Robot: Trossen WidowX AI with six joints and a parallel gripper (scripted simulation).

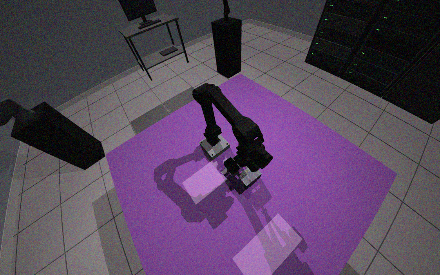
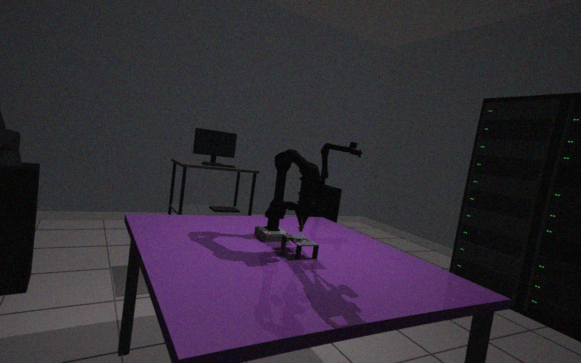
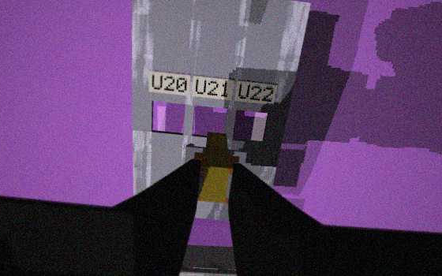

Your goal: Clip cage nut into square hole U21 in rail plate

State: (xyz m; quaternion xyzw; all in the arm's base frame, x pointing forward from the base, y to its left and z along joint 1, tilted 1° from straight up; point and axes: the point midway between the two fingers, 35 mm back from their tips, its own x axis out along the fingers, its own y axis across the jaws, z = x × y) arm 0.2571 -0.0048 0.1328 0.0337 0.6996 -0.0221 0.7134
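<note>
Now: gripper tip 20 mm short of the label and 70 mm above it. From my gripper tip the other things lie so: cage nut: 10 mm below.
</note>
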